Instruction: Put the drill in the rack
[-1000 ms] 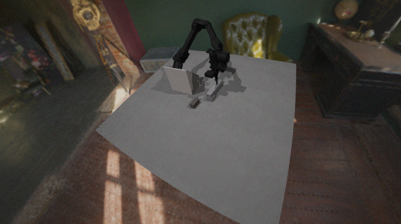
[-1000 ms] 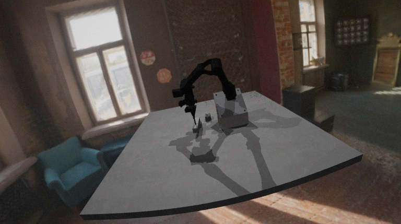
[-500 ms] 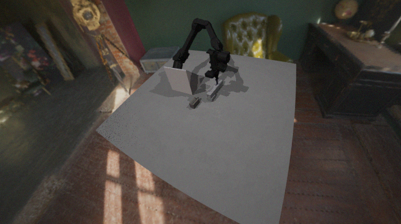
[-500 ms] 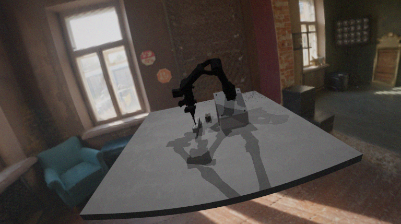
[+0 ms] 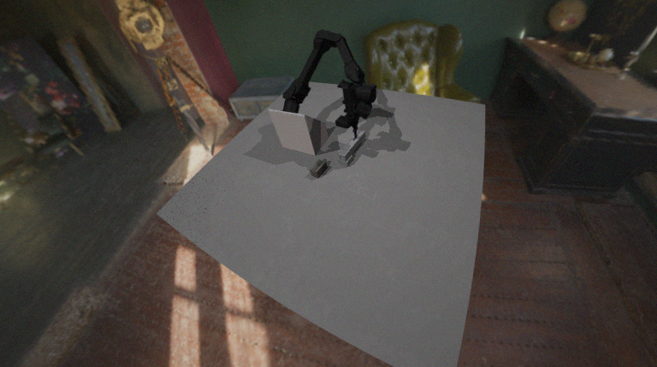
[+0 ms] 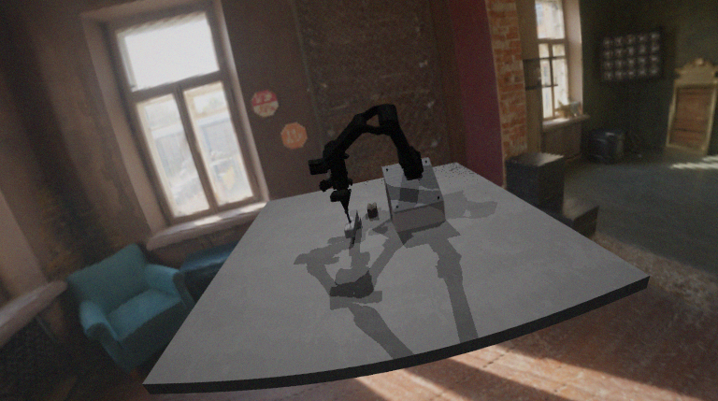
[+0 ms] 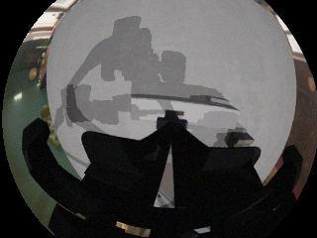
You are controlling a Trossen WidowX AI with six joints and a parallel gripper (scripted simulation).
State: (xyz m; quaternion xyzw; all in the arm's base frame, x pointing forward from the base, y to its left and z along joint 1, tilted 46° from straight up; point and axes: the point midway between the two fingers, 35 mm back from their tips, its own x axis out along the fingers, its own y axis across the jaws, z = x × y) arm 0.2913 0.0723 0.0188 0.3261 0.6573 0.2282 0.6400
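My gripper tip is now 7 cm above the drill, 5 cm to the left of it and 1 cm past it. Round my gripper tip: light-grey slotted block 8 cm below, 3 cm to the right, 1 cm behind; then dark ribbed block 19 cm to the right, 11 cm behind, 10 cm below.
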